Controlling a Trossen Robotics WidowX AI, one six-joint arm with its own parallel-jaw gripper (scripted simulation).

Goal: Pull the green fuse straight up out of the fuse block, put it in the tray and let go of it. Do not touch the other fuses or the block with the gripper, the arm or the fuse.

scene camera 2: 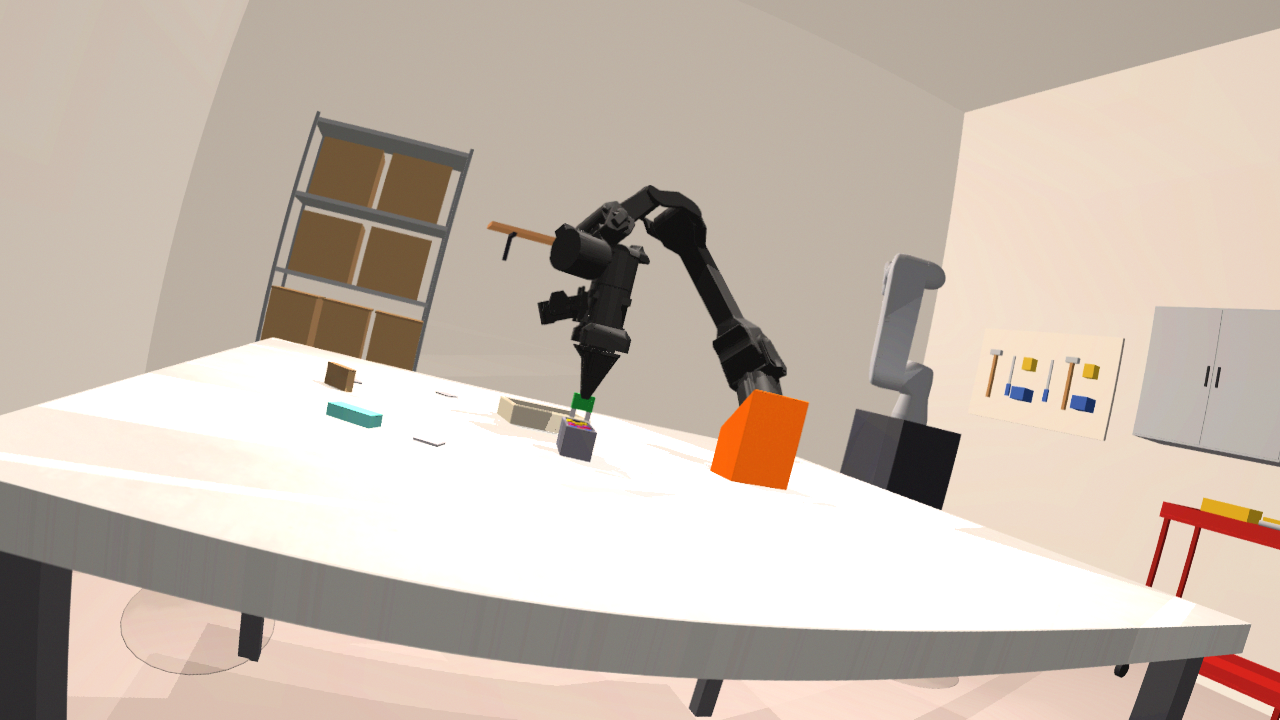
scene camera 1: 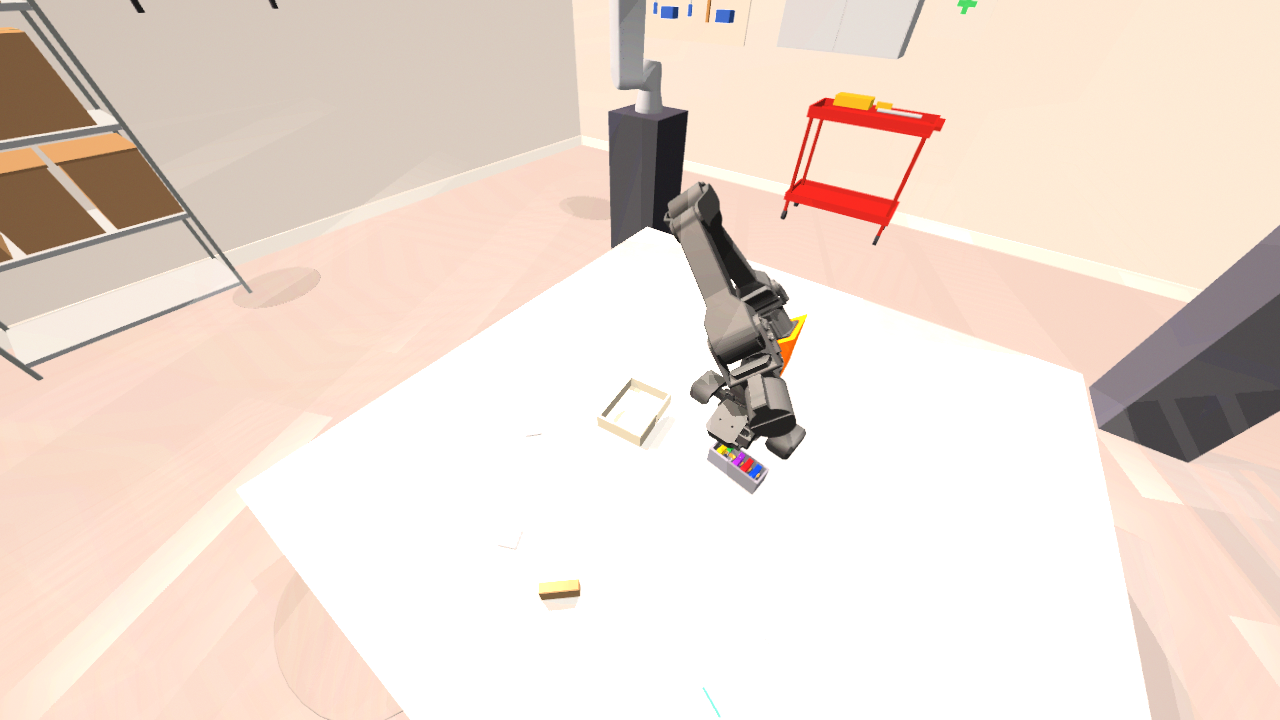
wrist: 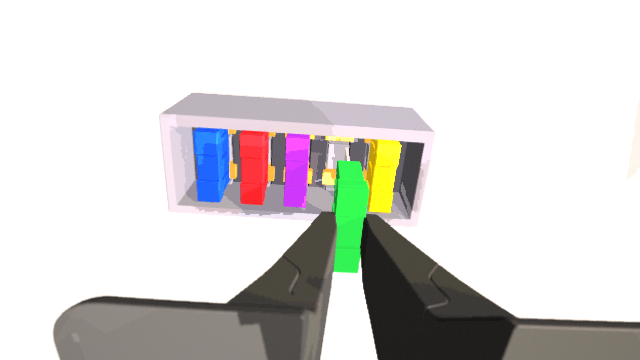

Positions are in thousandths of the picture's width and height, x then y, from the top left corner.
Labels:
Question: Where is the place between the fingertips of my gripper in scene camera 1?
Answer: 575,613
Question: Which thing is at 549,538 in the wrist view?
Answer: A green fuse.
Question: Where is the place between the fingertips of my gripper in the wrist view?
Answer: At 543,629

